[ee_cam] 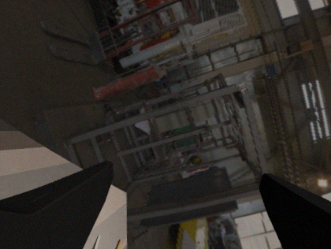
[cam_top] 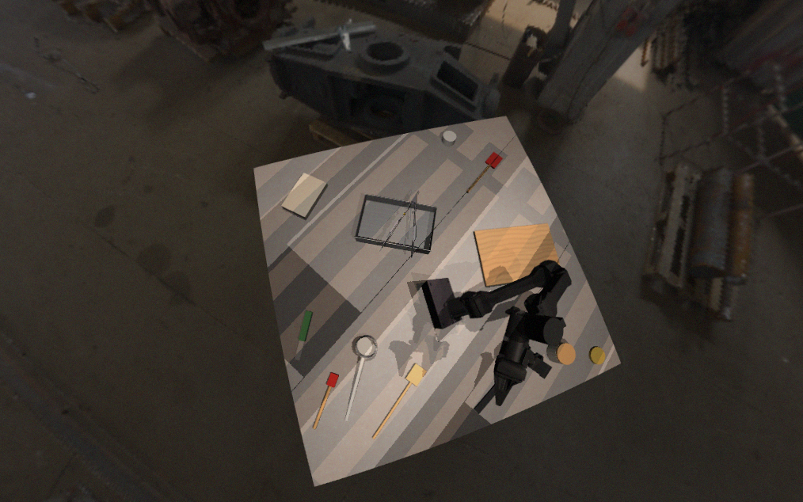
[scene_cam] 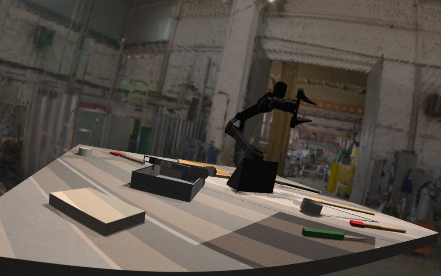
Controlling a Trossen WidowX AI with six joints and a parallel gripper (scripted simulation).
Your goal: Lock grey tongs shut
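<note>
Now: the roasting tin 60 cm ahead of my gripper tip, 36 cm below it and 11 cm to the left of it. Round my gripper tip: wooden board 39 cm to the right, 39 cm ahead, 38 cm below; then black spatula 38 cm below, 20 cm to the right, 6 cm behind; then red spatula 82 cm ahead, 38 cm below, 37 cm to the right.
</note>
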